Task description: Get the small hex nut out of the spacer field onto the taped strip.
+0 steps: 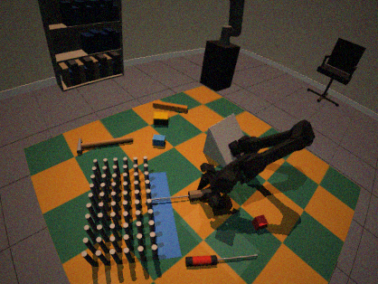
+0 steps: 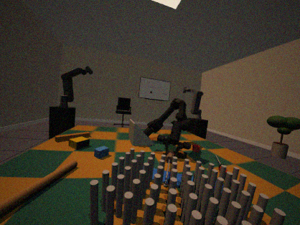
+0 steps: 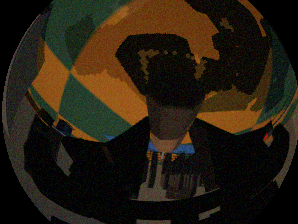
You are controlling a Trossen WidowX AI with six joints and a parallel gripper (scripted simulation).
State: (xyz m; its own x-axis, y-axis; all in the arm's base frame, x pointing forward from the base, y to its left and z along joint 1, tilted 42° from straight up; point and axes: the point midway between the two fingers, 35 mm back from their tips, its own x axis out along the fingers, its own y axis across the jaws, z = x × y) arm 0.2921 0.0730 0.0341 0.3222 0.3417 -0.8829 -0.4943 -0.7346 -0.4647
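My gripper tip is now 90 mm short of the thin hook tool and 50 mm to the left of it. From my gripper tip the other things lie so: blue taped strip 150 mm ahead, 40 mm to the right, 10 mm below; then red cube 90 mm behind, 250 mm to the left, 10 mm above; then blue cube 60 mm behind, 350 mm to the right, 10 mm above.
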